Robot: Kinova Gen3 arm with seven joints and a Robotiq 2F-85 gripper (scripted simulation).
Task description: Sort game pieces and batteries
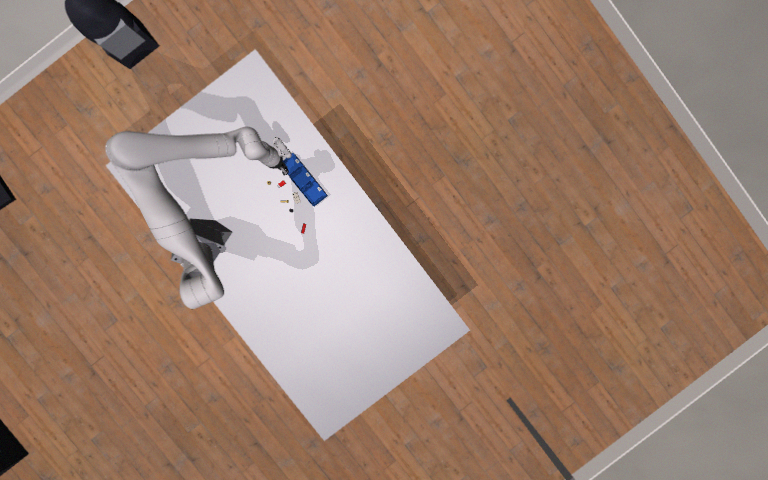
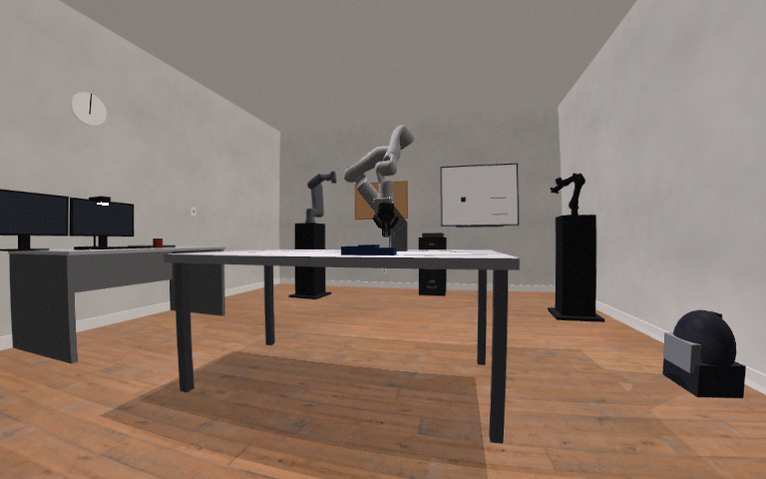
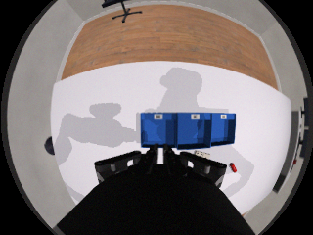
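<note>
The red cylinder lies 270 mm to the right of my hand, 100 mm behind it and 90 mm below it. From my hand the other things lie so: white tile: 120 mm to the right, 100 mm below, 40 mm behind; then black piece: 160 mm to the right, 100 mm below, 100 mm behind; then bin: 80 mm below, 70 mm to the right, 30 mm ahead.
</note>
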